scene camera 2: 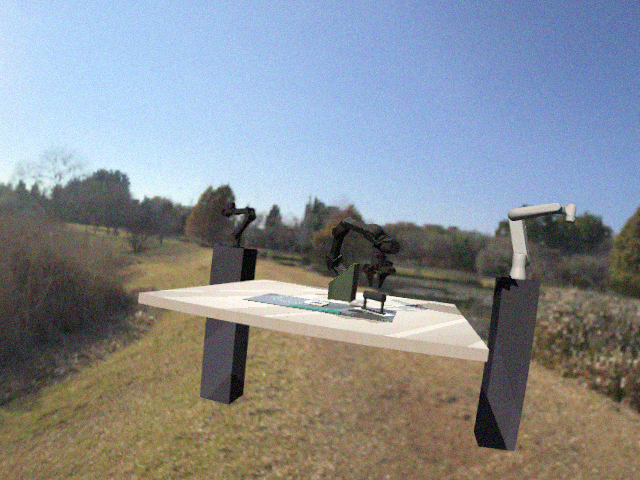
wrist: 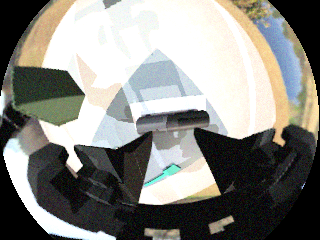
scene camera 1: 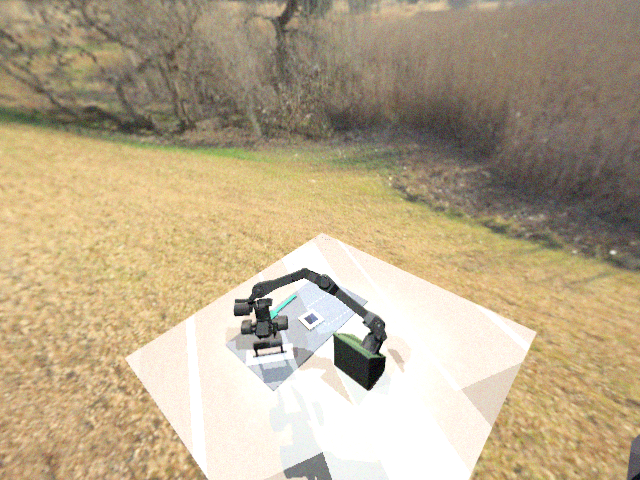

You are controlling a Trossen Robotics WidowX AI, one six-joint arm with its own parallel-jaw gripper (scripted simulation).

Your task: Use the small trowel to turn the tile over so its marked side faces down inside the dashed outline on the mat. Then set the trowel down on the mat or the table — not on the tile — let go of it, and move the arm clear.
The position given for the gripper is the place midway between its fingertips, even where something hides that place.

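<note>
A grey mat (wrist: 158,78) is part of the scene, and with it the gripper (scene camera 1: 267,338), which is open and holds nothing. The gripper is visible from the wrist as well (wrist: 173,132); the spot there belongs to the same gripper.
</note>
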